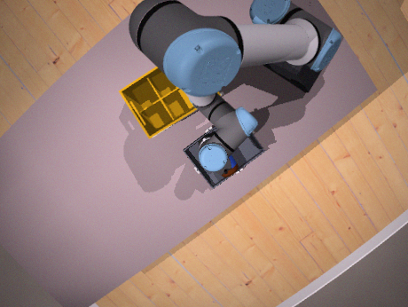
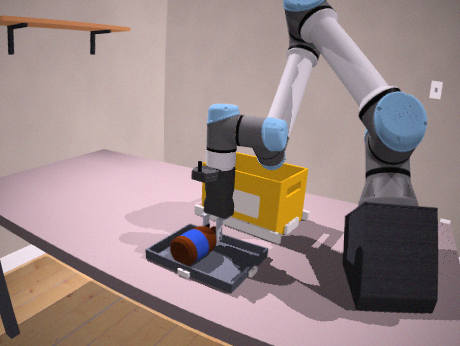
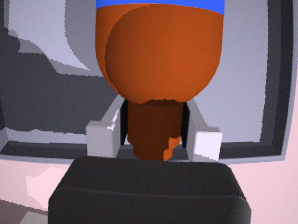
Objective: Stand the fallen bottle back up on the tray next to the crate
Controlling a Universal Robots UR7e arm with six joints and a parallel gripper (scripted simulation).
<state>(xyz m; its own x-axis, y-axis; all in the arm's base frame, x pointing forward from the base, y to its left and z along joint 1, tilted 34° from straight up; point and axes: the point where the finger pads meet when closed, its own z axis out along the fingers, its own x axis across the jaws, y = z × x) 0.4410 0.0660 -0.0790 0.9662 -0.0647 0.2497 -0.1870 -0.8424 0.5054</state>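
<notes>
The bottle is 10 mm ahead of my hand, 50 mm to the left of it and 10 mm below it. Also, from my hand: dark grey tray (10 mm behind, 50 mm to the left, 30 mm below); then yellow crate (30 mm behind, 240 mm to the right, 40 mm above).
</notes>
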